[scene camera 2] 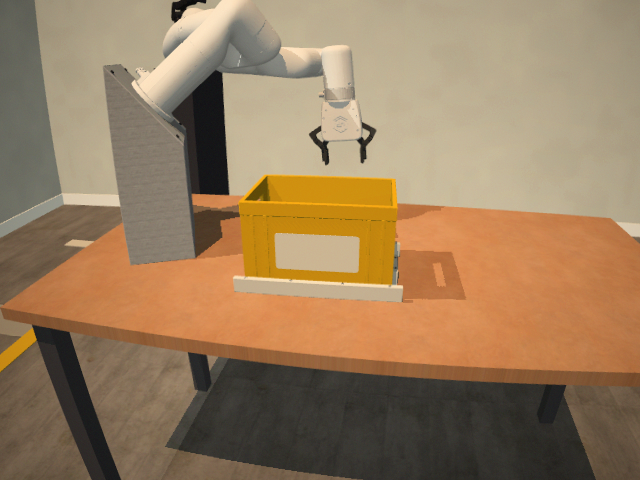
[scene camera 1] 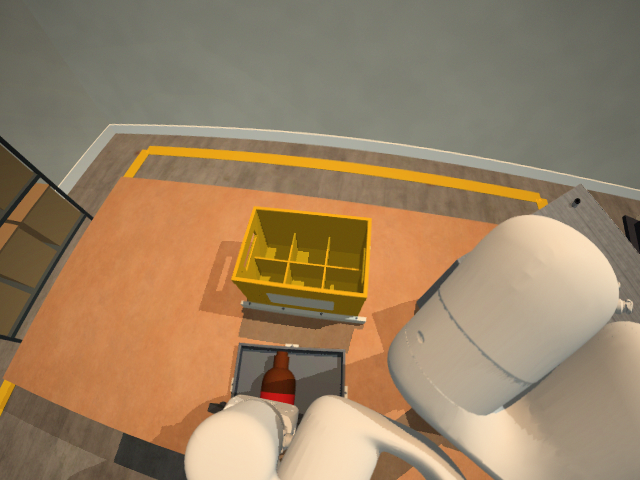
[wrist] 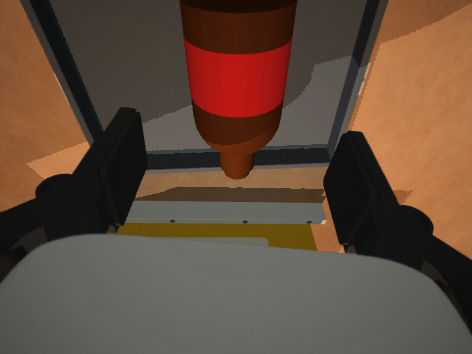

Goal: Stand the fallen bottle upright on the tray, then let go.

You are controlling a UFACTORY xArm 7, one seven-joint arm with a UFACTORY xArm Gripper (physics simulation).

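Seen in the pictures: gripper, fingertip midpoint: [scene camera 2: 344, 163] [wrist: 239, 146]; arm's base at its link origin: [scene camera 2: 151, 102].
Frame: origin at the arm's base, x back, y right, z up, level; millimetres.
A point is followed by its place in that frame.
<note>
The brown bottle [scene camera 1: 278, 382] @(x -351, y -272, z -255 mm) [wrist: 237, 82] @(x -336, y -317, z -254 mm) with a red band is tipped over in the tray [scene camera 1: 343, 372] @(x -237, y -192, z -308 mm) [wrist: 300, 157] @(x -449, y -231, z -318 mm), its neck pointing towards the crate. The neck tip is close to the tray's crate-side rim; I cannot tell if it touches it. The bottle's base end is hidden by the arm in scene camera 1 and cut off in the wrist view. The bottle does not show in scene camera 2. My gripper [scene camera 2: 344, 161] @(x -331, y -321, z -184 mm) [wrist: 239, 146] @(x -331, y -321, z -184 mm) is wide open and empty, above the tray, with the bottle showing between its fingers but apart from both.
The yellow divided crate [scene camera 1: 310, 289] @(x -362, y -88, z -159 mm) [scene camera 2: 258, 242] @(x -342, y 109, z -234 mm) [wrist: 300, 235] @(x -500, y -134, z -287 mm) stands on the table beside the tray. A pale rail [scene camera 1: 305, 311] @(x -377, y -101, z -303 mm) [scene camera 2: 317, 289] @(x -448, y 88, z -316 mm) [wrist: 220, 212] @(x -397, y -114, z -315 mm) runs along its base. A shelf unit is at the left in scene camera 1.
</note>
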